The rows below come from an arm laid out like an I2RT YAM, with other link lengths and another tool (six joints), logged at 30 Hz.
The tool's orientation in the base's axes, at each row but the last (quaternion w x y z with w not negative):
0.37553, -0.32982, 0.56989, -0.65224
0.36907, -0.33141, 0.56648, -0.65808
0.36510, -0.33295, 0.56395, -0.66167
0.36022, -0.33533, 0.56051, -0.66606
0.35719, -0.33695, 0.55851, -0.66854
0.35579, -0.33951, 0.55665, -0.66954
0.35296, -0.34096, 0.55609, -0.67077
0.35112, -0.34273, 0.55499, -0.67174
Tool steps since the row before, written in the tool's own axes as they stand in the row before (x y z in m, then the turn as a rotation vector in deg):
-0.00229, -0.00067, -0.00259, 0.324, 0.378, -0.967
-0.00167, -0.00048, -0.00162, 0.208, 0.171, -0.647
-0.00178, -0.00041, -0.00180, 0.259, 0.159, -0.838
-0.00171, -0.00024, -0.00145, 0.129, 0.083, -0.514
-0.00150, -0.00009, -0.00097, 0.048, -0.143, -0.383
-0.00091, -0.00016, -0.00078, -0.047, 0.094, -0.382
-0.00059, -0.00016, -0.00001, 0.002, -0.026, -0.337
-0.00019, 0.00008, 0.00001, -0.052, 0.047, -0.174
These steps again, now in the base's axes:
-0.00115, 0.00331, 0.00031, -0.949, 0.173, -0.502
-0.00059, 0.00229, 0.00022, -0.640, 0.130, -0.255
-0.00067, 0.00247, 0.00010, -0.830, 0.184, -0.269
-0.00038, 0.00222, -0.00005, -0.495, 0.140, -0.152
-0.00006, 0.00178, -0.00013, -0.365, 0.170, 0.087
-0.00021, 0.00119, -0.00001, -0.291, 0.221, -0.153
0.00028, 0.00053, 0.00012, -0.290, 0.172, -0.024
0.00011, 0.00015, -0.00009, -0.117, 0.126, -0.076

